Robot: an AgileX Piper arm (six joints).
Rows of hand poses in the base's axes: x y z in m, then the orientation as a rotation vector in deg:
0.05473 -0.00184 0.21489 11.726 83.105 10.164
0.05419 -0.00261 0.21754 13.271 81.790 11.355
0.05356 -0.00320 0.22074 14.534 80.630 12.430
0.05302 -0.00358 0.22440 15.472 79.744 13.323
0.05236 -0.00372 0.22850 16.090 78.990 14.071
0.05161 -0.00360 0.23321 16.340 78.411 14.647
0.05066 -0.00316 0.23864 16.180 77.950 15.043
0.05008 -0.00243 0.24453 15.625 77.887 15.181
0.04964 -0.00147 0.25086 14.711 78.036 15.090
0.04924 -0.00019 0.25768 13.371 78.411 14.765
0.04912 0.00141 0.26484 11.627 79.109 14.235
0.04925 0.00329 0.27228 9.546 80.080 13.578
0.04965 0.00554 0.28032 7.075 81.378 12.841
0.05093 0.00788 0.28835 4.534 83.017 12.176
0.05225 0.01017 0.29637 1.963 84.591 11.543
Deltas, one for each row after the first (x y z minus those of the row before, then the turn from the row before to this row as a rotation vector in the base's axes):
-0.00054 -0.00077 0.00265 1.820 -1.165 -0.276
-0.00063 -0.00059 0.00320 1.560 -1.029 -0.166
-0.00054 -0.00038 0.00366 1.221 -0.786 -0.060
-0.00066 -0.00014 0.00410 0.910 -0.691 0.045
-0.00075 0.00012 0.00471 0.543 -0.564 0.165
-0.00095 0.00044 0.00543 0.142 -0.504 0.291
-0.00058 0.00073 0.00589 -0.310 -0.164 0.400
-0.00044 0.00096 0.00633 -0.711 -0.001 0.476
-0.00040 0.00128 0.00682 -1.162 0.169 0.588
-0.00012 0.00160 0.00716 -1.585 0.442 0.723
0.00013 0.00188 0.00744 -1.908 0.682 0.866
0.00040 0.00225 0.00804 -2.239 0.977 1.077
0.00128 0.00234 0.00803 -2.253 1.335 1.202
0.00132 0.00229 0.00802 -2.234 1.297 1.235

